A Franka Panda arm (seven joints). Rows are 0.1 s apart.
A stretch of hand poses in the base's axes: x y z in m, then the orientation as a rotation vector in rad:
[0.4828, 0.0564, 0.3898, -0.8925, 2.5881, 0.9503]
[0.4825, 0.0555, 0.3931, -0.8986, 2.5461, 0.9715]
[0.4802, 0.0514, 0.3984, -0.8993, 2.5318, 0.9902]
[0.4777, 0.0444, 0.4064, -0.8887, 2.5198, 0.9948]
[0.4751, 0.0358, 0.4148, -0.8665, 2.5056, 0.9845]
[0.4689, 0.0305, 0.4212, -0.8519, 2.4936, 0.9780]
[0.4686, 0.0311, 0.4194, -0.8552, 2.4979, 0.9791]
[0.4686, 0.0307, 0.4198, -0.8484, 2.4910, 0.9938]
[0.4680, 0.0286, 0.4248, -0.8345, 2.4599, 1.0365]
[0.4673, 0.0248, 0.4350, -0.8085, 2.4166, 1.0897]
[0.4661, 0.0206, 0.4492, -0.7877, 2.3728, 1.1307]
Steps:
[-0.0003, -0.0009, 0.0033, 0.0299, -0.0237, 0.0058]
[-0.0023, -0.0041, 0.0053, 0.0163, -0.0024, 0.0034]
[-0.0025, -0.0070, 0.0080, 0.0102, -0.0075, -0.0073]
[-0.0026, -0.0086, 0.0084, 0.0058, -0.0166, -0.0188]
[-0.0062, -0.0053, 0.0064, 0.0052, -0.0129, -0.0125]
[-0.0003, 0.0006, -0.0018, -0.0021, 0.0040, 0.0028]
[0.0000, -0.0004, 0.0004, 0.0123, 0.0016, -0.0020]
[-0.0006, -0.0021, 0.0050, 0.0398, -0.0039, -0.0022]
[-0.0007, -0.0038, 0.0102, 0.0537, -0.0070, -0.0087]
[-0.0012, -0.0042, 0.0142, 0.0469, -0.0125, -0.0078]

